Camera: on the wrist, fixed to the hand. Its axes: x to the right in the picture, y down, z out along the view.
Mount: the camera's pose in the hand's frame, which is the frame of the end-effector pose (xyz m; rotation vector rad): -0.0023 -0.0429 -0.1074 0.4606 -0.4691 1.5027
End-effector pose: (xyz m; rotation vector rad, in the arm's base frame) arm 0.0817 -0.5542 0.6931 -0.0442 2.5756 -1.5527
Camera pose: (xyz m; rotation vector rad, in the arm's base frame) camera 0.0682 -0.4798 0.7806 1.0983 1.1089 -1.1231
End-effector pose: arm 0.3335 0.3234 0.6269 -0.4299 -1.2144 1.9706
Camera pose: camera 0.4208 0.3977 0.6113 0.5089 0.3506 -2.4096
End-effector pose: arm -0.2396 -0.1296 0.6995 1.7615 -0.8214 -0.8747
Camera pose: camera -0.1439 -0.0655 0.6889 0.7550 -2.3023 -0.0073
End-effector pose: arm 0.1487 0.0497 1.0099 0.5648 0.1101 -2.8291
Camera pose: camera 0.1790 0.1048 0.9128 -0.0433 -0.7342 -1.3921
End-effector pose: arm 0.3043 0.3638 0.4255 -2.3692 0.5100 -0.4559
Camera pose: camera 0.2647 0.3379 0.5310 -1.0705 1.4911 0.5928
